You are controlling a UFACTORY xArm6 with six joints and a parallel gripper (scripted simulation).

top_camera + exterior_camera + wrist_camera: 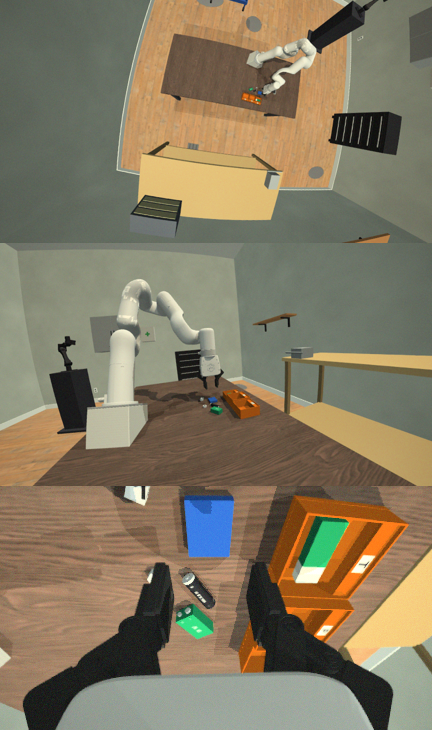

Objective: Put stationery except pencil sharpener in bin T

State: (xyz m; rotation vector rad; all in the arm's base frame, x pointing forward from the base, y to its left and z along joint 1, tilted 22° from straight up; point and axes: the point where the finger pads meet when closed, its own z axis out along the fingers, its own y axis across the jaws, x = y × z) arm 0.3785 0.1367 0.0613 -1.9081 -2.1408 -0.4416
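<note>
Now: the blue block 90 mm below my hand. Round my hand: white hex nut 90 mm below, 60 mm to the right, 50 mm behind; green 9V battery 120 mm to the right, 80 mm below, 10 mm behind; black cylinder 80 mm below, 70 mm to the right.
</note>
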